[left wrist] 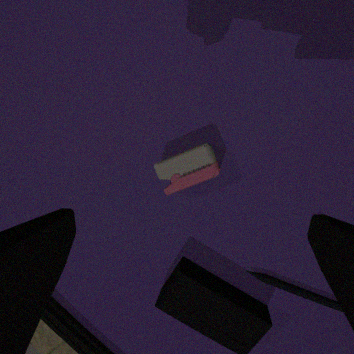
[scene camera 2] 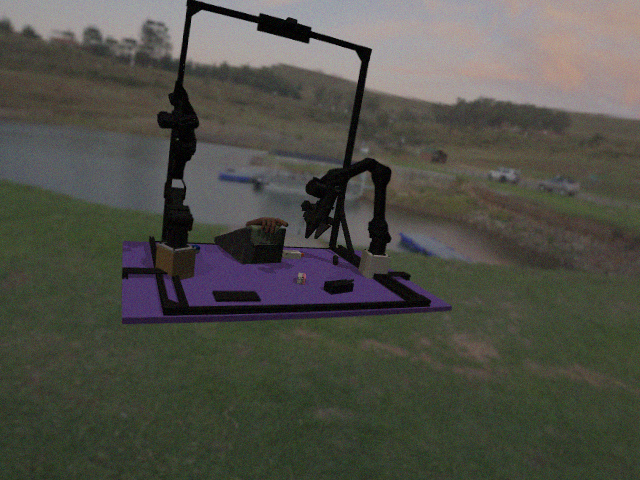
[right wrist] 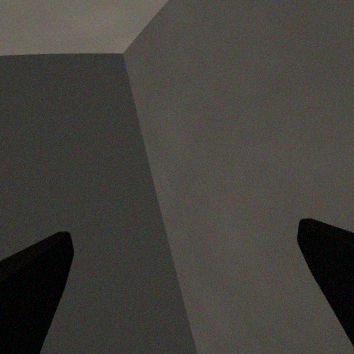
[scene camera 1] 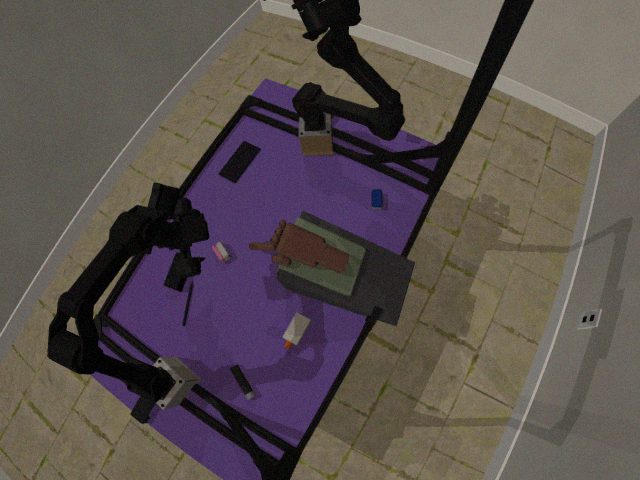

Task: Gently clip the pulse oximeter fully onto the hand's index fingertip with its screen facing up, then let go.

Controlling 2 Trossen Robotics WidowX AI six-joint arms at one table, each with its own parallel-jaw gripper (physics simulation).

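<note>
The pulse oximeter, with a whitish half and a pink half side by side, lies on its side on the purple mat. The brown hand rests palm-down on a green pad on a dark wedge; its index finger points left in scene camera 1, toward the oximeter but apart from it. My left gripper is open and empty, above the mat, with the oximeter ahead of its fingertips. My right gripper is open and empty, raised high away from the mat.
A black box and a thin dark stick lie near the left gripper. A black slab, blue block, white box and dark tube lie farther off. Black rails border the mat.
</note>
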